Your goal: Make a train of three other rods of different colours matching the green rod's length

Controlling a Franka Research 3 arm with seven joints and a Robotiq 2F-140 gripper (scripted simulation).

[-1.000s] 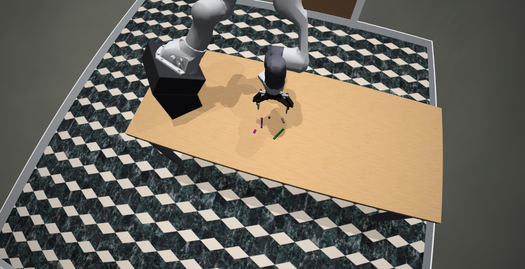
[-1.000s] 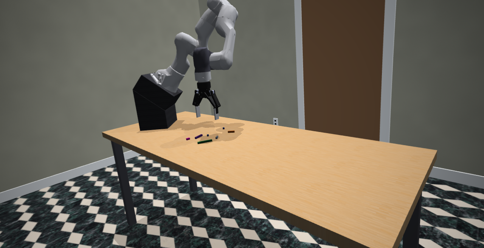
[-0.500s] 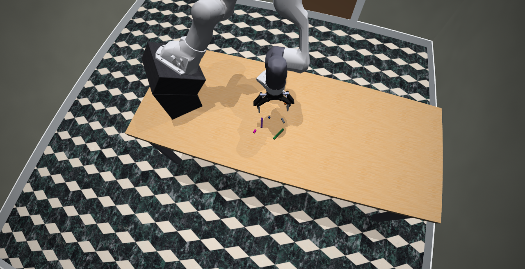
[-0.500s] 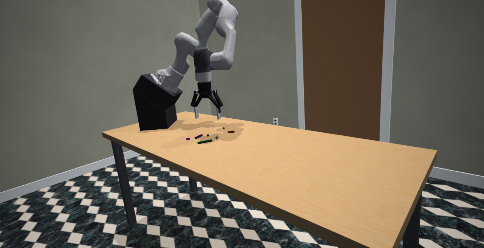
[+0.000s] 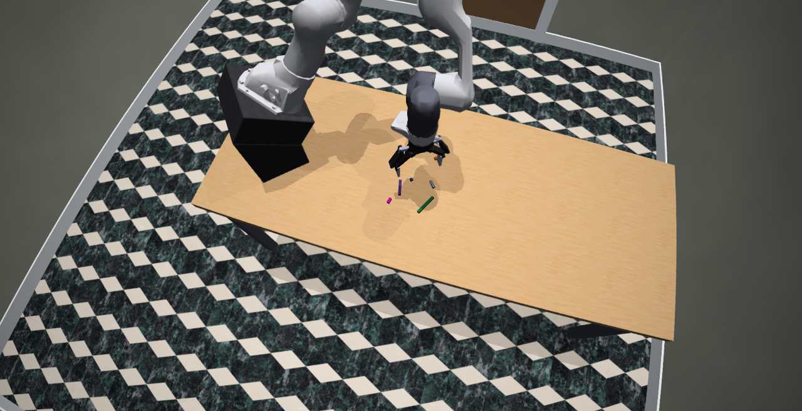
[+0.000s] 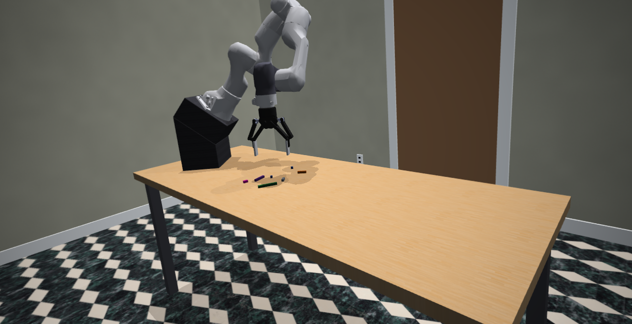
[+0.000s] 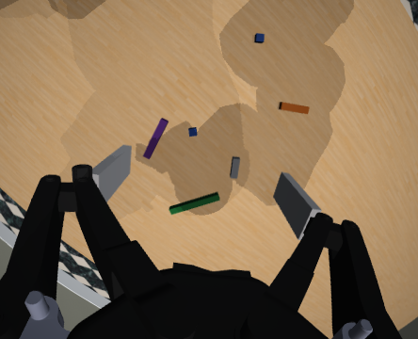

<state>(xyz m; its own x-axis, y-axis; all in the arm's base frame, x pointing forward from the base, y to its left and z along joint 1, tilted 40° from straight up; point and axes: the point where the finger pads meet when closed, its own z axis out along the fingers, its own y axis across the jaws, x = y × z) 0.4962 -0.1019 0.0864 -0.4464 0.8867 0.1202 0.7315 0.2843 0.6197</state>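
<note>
My gripper is now 11 cm above the grey rod and 5 cm short of it. Round my hand: purple rod (11 cm below, 6 cm behind, 4 cm to the right); then magenta rod (11 cm below, 10 cm to the right, 8 cm behind); then green rod (11 cm below, 8 cm to the right, 5 cm ahead).
</note>
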